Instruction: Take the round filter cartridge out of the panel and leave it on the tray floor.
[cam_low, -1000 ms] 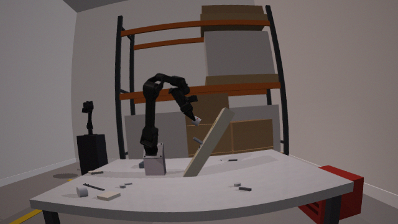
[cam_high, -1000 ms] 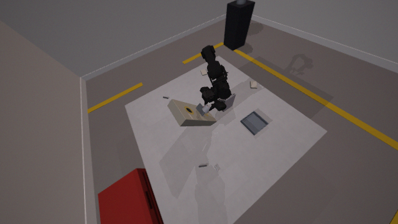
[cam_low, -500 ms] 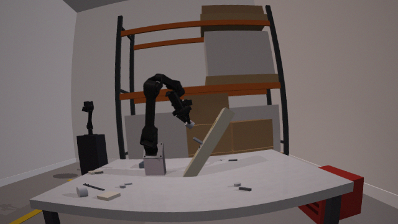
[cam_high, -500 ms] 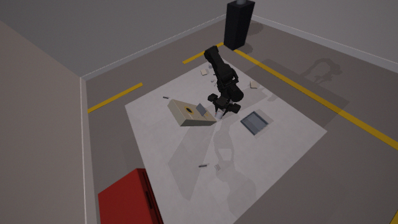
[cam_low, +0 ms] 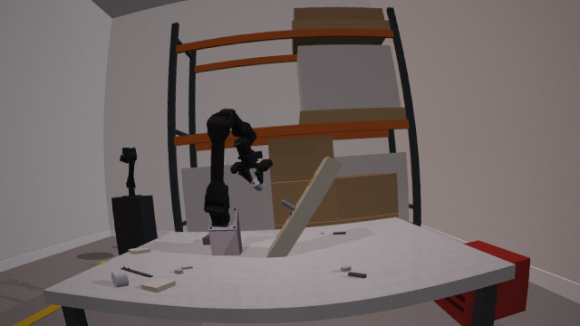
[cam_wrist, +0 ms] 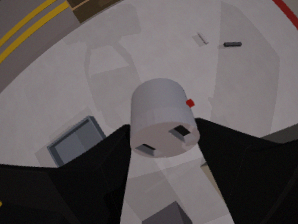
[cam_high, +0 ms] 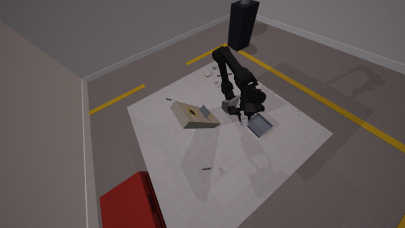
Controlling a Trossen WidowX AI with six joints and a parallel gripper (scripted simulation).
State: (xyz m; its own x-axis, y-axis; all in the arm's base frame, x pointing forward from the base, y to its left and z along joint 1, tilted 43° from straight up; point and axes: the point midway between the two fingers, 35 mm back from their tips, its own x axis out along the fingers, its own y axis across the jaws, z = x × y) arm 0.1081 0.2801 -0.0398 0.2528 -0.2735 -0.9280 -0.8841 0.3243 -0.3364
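Now: the dark-rimmed tray 25 cm below my gripper tip, 20 cm behind it and 3 cm to the left of it. The rest, counted from my gripper tip: round filter cartridge: right at my gripper tip; service panel: 24 cm to the right, 20 cm ahead, 8 cm below.
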